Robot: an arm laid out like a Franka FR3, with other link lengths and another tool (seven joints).
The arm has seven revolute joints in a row. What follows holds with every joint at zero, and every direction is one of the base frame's. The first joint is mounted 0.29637 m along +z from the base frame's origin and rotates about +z. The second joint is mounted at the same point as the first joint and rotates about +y. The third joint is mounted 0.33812 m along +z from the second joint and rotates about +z. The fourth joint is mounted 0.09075 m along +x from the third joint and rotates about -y. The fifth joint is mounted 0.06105 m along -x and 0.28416 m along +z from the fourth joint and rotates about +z. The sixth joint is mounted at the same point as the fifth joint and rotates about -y. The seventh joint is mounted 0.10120 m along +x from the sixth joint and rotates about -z. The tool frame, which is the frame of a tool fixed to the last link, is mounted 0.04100 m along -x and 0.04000 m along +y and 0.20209 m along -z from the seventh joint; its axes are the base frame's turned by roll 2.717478, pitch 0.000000 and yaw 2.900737 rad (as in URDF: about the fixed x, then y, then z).
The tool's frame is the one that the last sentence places.
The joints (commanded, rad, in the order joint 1, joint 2, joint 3, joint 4, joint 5, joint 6, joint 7), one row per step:
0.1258 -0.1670 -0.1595 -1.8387 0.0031 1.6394 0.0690
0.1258 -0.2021 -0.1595 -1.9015 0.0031 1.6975 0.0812
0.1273 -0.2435 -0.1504 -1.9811 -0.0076 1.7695 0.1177
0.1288 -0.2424 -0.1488 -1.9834 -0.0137 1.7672 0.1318
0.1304 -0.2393 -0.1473 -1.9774 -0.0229 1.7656 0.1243
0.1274 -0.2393 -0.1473 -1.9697 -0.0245 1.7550 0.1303
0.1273 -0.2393 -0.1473 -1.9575 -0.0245 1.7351 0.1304
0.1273 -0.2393 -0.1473 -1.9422 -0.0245 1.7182 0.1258
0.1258 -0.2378 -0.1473 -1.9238 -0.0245 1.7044 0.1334
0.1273 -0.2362 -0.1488 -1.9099 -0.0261 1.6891 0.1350
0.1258 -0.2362 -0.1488 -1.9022 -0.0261 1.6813 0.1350
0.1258 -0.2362 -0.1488 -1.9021 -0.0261 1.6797 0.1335
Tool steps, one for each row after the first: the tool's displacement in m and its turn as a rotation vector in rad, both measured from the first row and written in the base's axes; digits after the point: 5 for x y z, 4 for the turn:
-0.00474 0.00018 -0.00517 0.0043 -0.0297 -0.0122
-0.01055 0.00362 -0.01373 -0.0025 -0.0622 -0.0362
-0.01079 0.00425 -0.01539 -0.0090 -0.0562 -0.0458
-0.01001 0.00346 -0.01494 -0.0187 -0.0579 -0.0336
-0.01034 0.00217 -0.01297 -0.0204 -0.0549 -0.0424
-0.01207 0.00201 -0.00997 -0.0206 -0.0472 -0.0427
-0.01290 0.00167 -0.00566 -0.0206 -0.0457 -0.0385
-0.01177 0.00118 -0.00056 -0.0210 -0.0486 -0.0481
-0.01209 0.00076 0.00269 -0.0225 -0.0455 -0.0497
-0.01231 0.00012 0.00490 -0.0226 -0.0454 -0.0514
-0.01268 0.00007 0.00483 -0.0226 -0.0439 -0.0499

